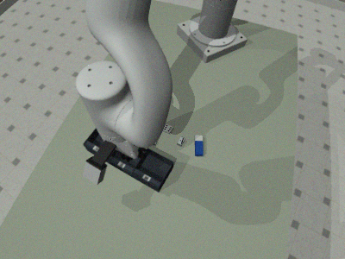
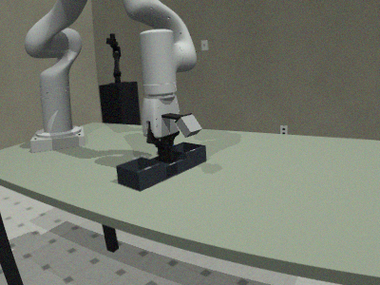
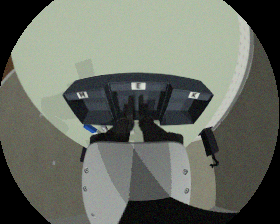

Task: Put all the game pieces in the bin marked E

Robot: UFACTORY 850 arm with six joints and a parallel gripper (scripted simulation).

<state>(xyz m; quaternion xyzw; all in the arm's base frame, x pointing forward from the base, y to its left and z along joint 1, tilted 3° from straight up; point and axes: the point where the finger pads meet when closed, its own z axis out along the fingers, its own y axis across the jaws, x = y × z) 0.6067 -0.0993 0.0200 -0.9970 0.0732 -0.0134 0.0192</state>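
Right now the dark three-part bin is 3 cm below my hand. The rest, counted from my hand: cream domino: 11 cm behind, 4 cm below; then white domino: 14 cm behind, 6 cm to the left, 4 cm below; then dark ring: 8 cm behind, 5 cm to the left, 5 cm below.
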